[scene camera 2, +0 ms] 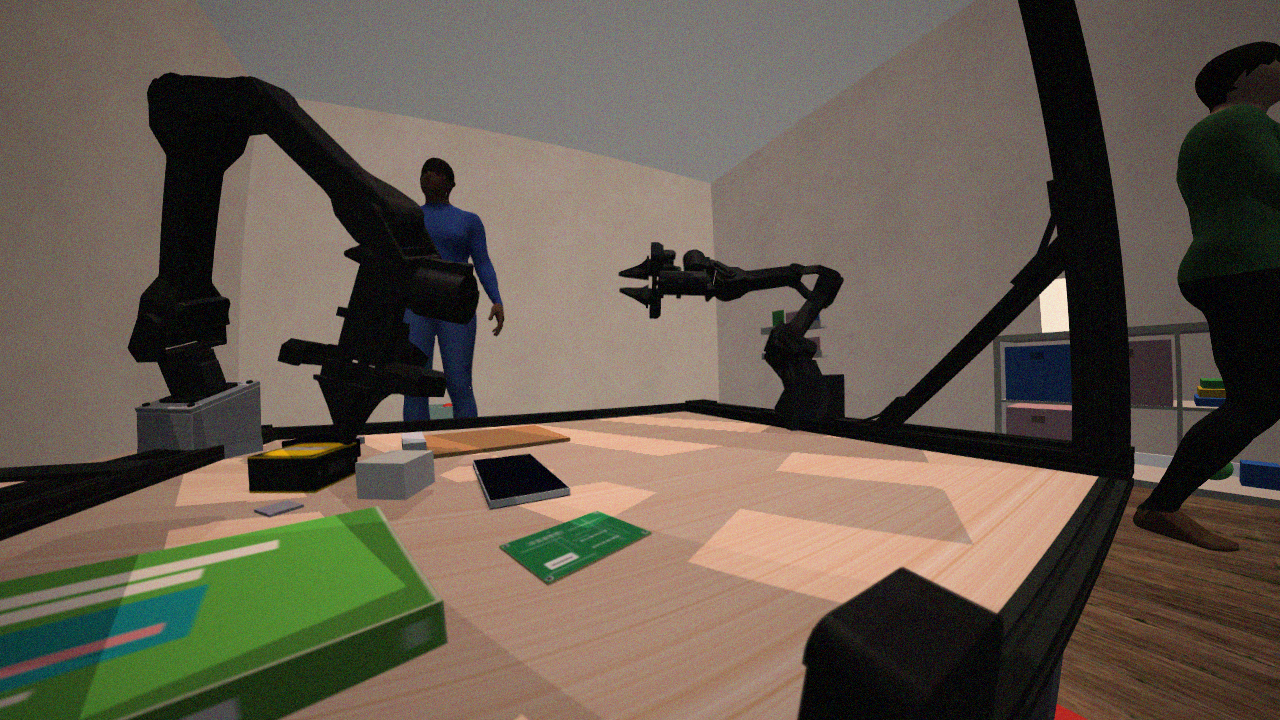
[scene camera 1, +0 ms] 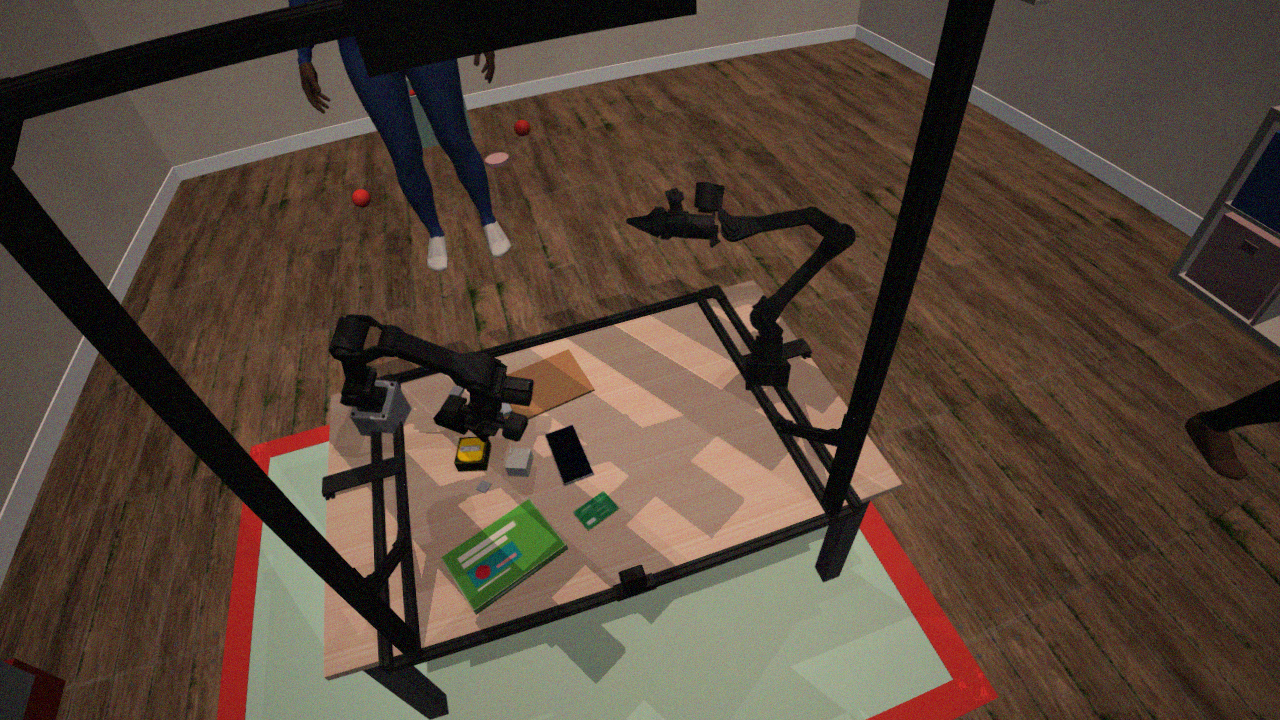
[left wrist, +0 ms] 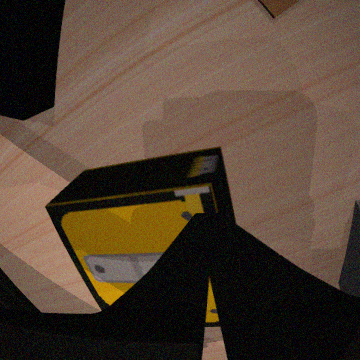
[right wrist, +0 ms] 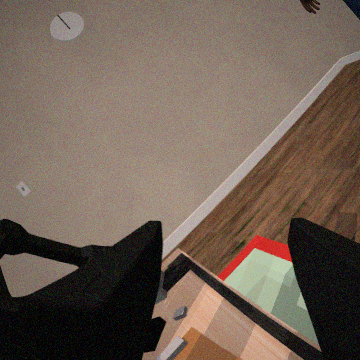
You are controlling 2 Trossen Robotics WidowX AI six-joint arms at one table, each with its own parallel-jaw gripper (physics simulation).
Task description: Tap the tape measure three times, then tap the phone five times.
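Observation:
A black and yellow tape measure (scene camera 1: 470,454) (scene camera 2: 295,469) (left wrist: 107,227) lies flat on the left part of the table. My left gripper (scene camera 1: 481,435) (scene camera 2: 349,435) (left wrist: 206,225) is shut and empty. It points down with its tips right at the top of the tape measure; whether they touch cannot be told. The fingers hide part of its yellow face in the left wrist view. A dark phone (scene camera 1: 570,454) (scene camera 2: 519,480) lies flat, right of the tape measure. My right gripper (scene camera 1: 630,221) (scene camera 2: 624,282) (right wrist: 226,231) is partly open and empty, held high, far from both objects.
A light grey block (scene camera 1: 518,462) (scene camera 2: 393,474) stands between tape measure and phone. A green circuit board (scene camera 1: 596,510) (scene camera 2: 575,546) and a large green box (scene camera 1: 539,532) (scene camera 2: 358,559) lie nearer the front. A brown board (scene camera 1: 559,385) (scene camera 2: 501,438) lies behind. A black frame surrounds the table.

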